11 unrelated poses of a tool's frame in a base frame.
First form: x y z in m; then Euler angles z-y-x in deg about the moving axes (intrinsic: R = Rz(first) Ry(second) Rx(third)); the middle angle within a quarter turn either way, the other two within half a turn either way.
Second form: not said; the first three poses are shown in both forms.
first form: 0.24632 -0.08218 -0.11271 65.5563 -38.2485 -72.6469
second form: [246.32 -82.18 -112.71], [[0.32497 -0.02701 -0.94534], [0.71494 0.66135 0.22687], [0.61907 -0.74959 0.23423]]
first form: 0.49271 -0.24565 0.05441 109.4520 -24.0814 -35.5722
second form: [492.71 -245.65 54.41], [[-0.30403 -0.84600 -0.43800], [0.86086 -0.04705 -0.50667], [0.40803 -0.53110 0.74259]]
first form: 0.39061 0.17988 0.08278 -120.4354 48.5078 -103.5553
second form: [390.61 179.88 82.78], [[-0.33561 0.16679 0.92712], [-0.57122 0.74657 -0.34108], [-0.74905 -0.64406 -0.15528]]
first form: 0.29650 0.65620 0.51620 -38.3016 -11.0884 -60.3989
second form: [296.50 656.20 516.20], [[0.77011 0.43739 0.46436], [-0.60823 0.28399 0.74122], [0.19232 -0.85325 0.48474]]
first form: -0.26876 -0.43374 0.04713 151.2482 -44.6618 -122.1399
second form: [-268.76 -433.74 47.13], [[-0.62358 -0.26592 -0.73514], [0.34213 0.75270 -0.56248], [0.70292 -0.60227 -0.37839]]
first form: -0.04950 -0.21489 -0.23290 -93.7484 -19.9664 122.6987
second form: [-49.50 -214.89 -232.90], [[-0.06145 -0.52028 -0.85178], [-0.93788 0.32206 -0.12906], [0.34147 0.79094 -0.50775]]
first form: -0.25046 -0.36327 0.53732 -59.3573 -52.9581 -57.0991
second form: [-250.46 -363.27 537.32], [[0.30703 0.80891 0.50139], [-0.51828 -0.29974 0.80096], [0.79820 -0.50578 0.32722]]
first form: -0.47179 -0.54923 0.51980 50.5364 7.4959 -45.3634
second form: [-471.79 -549.23 519.80], [[0.63016 -0.60143 -0.49110], [0.76543 0.37490 0.52303], [-0.13046 -0.70550 0.69660]]
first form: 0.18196 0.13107 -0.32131 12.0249 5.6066 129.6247
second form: [181.96 131.07 -321.31], [[0.97338 0.20647 0.09953], [0.20734 -0.60808 -0.76632], [-0.09770 0.76655 -0.63471]]
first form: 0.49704 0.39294 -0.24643 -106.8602 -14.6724 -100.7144
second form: [497.04 392.94 -246.43], [[-0.28058 -0.25011 0.92667], [-0.92581 -0.18426 -0.33005], [0.25329 -0.95052 -0.17985]]
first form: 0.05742 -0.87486 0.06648 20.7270 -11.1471 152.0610
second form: [57.42 -874.86 66.48], [[0.91763 0.22795 0.32556], [0.34724 -0.85833 -0.37776], [0.19333 0.45969 -0.86678]]
